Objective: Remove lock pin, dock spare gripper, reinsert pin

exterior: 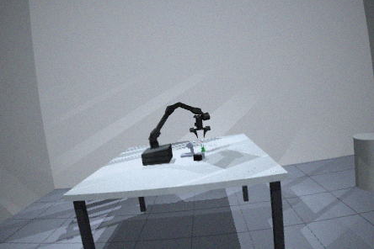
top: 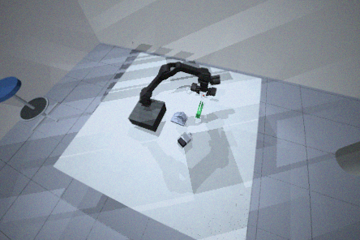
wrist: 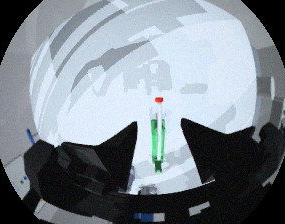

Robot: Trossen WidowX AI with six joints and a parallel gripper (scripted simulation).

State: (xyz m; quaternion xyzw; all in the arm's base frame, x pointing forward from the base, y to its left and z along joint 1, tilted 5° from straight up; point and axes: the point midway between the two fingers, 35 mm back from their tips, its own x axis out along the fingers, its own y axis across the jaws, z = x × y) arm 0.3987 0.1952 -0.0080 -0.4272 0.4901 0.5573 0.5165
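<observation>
Right now my gripper tip is 100 mm to the left of the green bracket and 70 mm above it. Round my gripper tip: mount 120 mm behind, 220 mm to the right, 40 mm below; then spare gripper 40 mm behind, 360 mm to the right, 70 mm below.
</observation>
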